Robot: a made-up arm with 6 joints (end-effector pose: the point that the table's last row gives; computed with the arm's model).
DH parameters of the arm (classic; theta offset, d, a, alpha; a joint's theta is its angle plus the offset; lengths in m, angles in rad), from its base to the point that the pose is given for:
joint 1: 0 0.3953 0 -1.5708
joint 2: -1.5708 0 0.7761 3.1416
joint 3: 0 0 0 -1.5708
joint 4: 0 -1.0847 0 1.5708
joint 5: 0 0.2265 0 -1.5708
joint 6: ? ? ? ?
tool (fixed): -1.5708 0 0 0
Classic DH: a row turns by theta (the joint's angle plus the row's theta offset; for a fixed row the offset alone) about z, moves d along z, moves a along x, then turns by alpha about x.
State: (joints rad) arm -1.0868 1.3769 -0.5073 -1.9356 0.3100 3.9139
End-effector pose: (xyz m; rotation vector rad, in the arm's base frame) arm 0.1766 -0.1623 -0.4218 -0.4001 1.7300 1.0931
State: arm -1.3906 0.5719 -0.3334 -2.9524 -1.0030 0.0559
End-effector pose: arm 0.4082 -0.9993 0.1684 2.4019 -1.7118 -0.0409
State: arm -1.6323 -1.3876 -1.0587 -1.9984 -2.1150 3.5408
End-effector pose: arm 0.0735 -0.3352 0.6920 -2.3290 -0.7942 0.0504
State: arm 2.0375 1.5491 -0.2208 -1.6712 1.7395 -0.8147
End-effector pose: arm -0.1735 0.2938 -0.6066 0.6402 -0.0542 0.4449
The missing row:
joint 6: 1.5708 0 0 1.5708
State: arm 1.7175 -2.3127 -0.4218 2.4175 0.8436 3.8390
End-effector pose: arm -0.0135 -1.0693 0.8533 0.7267 -1.3312 1.7897
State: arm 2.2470 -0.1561 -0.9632 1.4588 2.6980 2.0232
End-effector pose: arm -0.4760 0.6336 0.5342 1.7521 -1.7449 0.6116
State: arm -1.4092 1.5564 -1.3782 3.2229 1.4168 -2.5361
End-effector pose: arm 0.1763 0.3219 0.2016 -1.6671 -1.3652 -1.5405
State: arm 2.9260 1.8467 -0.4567 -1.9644 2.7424 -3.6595
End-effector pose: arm 0.1125 -0.1136 -0.4826 -1.4323 -1.8232 -1.5204
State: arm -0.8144 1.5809 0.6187 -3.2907 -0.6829 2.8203
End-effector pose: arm 1.1401 -0.8818 -0.4832 0.5079 0.0744 -0.9510
